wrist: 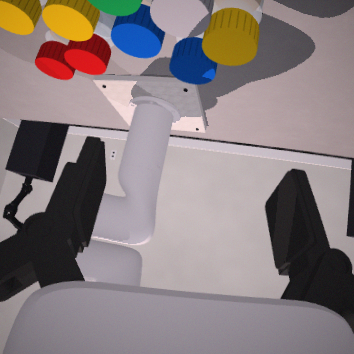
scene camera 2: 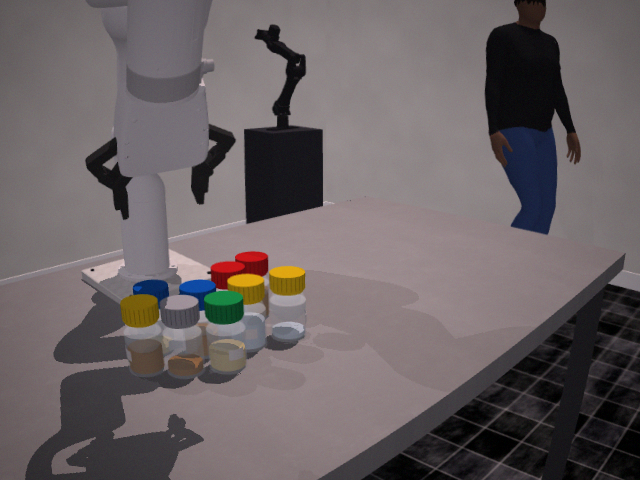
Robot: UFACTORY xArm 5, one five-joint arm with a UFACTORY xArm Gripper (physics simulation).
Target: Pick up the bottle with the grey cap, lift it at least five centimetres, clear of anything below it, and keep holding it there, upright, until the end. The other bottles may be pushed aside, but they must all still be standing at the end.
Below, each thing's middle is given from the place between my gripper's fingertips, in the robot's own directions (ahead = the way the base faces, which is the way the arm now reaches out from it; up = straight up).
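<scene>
The green-capped bottle [scene camera 2: 226,333] is 210 mm below my hand, 100 mm to the left of it and 50 mm behind it. Then there is the blue-capped bottle [wrist: 188,63], which I find 30 mm to the left of my hand, 150 mm behind it and 210 mm below it. As for the grey-capped bottle [scene camera 2: 182,337], my gripper is 40 mm to the right of it, 70 mm past it and 210 mm above it.
</scene>
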